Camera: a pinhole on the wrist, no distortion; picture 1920 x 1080 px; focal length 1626.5 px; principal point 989.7 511.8 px. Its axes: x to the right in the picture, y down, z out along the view. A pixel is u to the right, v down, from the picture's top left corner.
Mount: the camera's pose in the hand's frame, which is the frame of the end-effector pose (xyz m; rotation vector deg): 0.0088 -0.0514 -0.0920 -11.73 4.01 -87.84
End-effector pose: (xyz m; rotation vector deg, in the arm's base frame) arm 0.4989 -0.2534 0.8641 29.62 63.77 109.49
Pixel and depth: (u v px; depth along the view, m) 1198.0 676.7 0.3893
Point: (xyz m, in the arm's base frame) 0.6616 0.0044 0.9504
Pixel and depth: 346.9 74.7 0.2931
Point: 0.6088 -0.1933 1.0442
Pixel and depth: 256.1 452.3 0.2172
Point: 0.5284 -0.1833 0.9770
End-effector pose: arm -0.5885 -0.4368 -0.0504 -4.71 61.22 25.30
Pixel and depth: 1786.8 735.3 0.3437
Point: -0.2589 -0.5007 -0.0601
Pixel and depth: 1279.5 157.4 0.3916
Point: -0.2968 -0.4323 0.0932
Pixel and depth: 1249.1 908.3 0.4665
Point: -0.1830 -0.3506 -0.0669
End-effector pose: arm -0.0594 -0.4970 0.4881 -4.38 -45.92 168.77
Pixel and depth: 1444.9 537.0 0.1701
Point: -0.1015 -0.4604 0.5970
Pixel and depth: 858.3 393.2 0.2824
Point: -0.1088 -0.5838 0.6502
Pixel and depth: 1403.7 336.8 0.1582
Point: -0.0797 -0.4630 0.5870
